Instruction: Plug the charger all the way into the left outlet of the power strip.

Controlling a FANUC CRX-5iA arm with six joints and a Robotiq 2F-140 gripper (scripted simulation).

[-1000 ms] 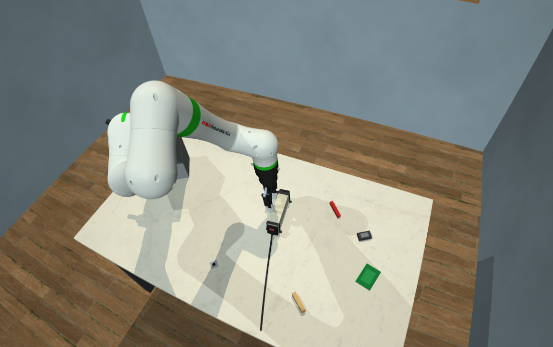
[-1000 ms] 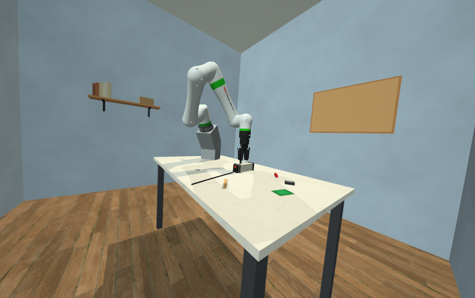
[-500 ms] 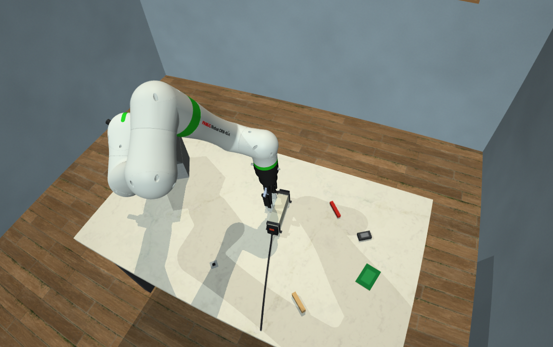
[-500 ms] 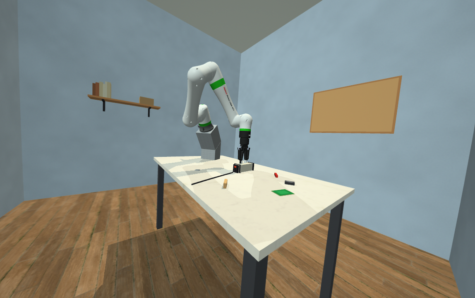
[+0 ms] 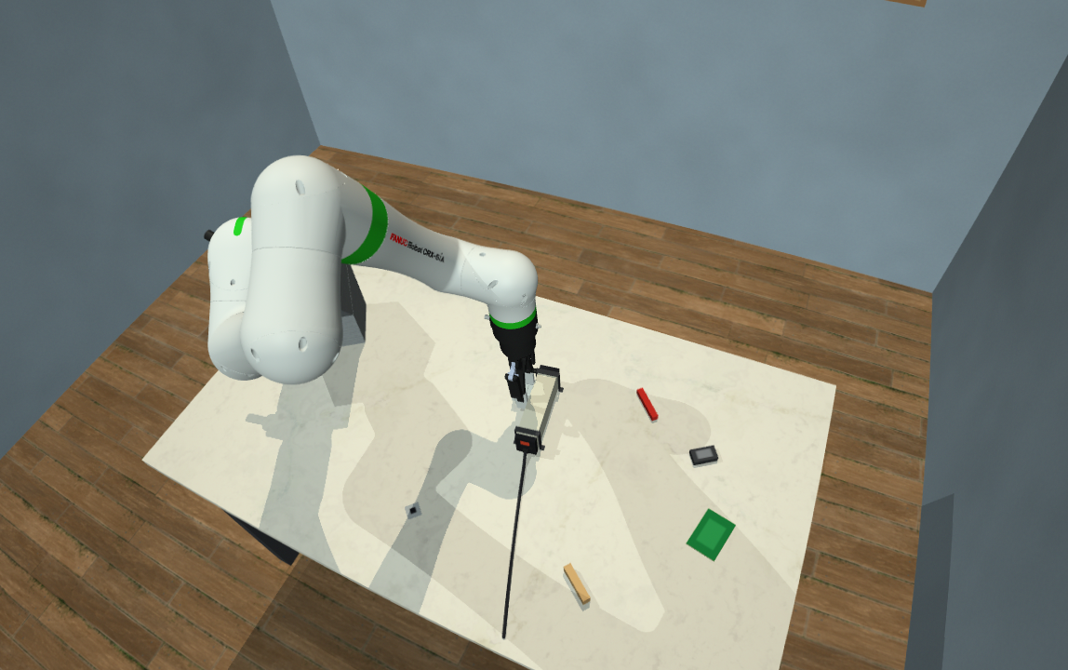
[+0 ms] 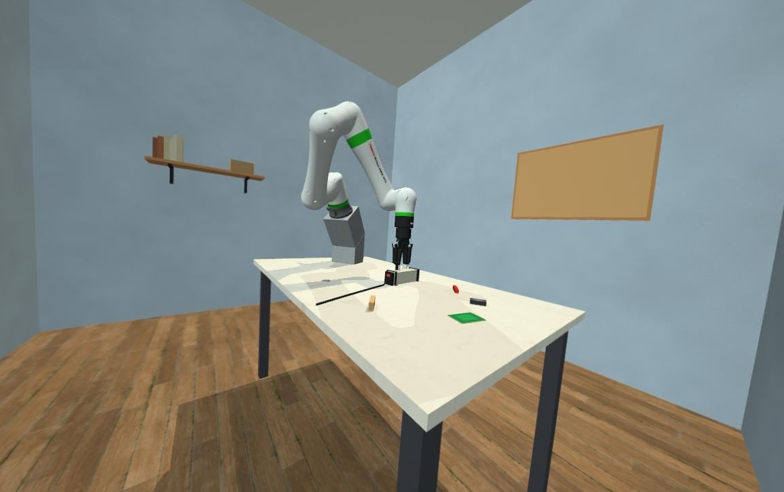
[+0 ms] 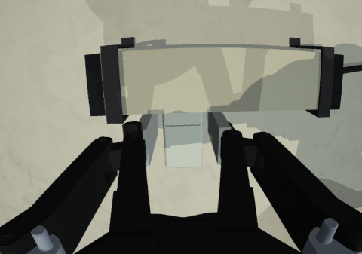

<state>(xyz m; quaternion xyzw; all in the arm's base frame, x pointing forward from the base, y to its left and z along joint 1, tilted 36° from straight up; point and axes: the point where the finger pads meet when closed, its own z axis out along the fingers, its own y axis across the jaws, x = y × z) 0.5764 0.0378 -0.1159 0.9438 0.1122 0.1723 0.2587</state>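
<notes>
My gripper is now 10 mm above the white charger. Also, from my hand: grey square tile (110 mm behind, 350 mm to the right, 40 mm below).
</notes>
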